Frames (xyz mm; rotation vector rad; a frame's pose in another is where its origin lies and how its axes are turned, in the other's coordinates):
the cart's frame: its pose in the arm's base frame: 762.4 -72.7 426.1 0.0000 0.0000 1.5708
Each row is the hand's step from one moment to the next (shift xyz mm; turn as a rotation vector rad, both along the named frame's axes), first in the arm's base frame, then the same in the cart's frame.
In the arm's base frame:
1: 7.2 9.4 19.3 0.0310 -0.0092 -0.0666
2: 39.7 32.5 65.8 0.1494 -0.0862 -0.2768
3: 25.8 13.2 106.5 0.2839 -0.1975 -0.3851
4: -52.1 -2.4 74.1 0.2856 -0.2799 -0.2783
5: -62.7 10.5 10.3 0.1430 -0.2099 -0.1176
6: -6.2 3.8 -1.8 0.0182 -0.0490 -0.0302
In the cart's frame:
1: 9.4 -7.2 19.3 -0.0092 -0.0310 -0.0666
2: 32.5 -39.7 65.8 -0.0862 -0.1494 -0.2768
3: 13.2 -25.8 106.5 -0.1975 -0.2839 -0.3851
4: -2.4 52.1 74.1 -0.2799 -0.2856 -0.2783
5: 10.5 62.7 10.3 -0.2099 -0.1430 -0.1176
6: 3.8 6.2 -1.8 -0.0490 -0.0182 -0.0302

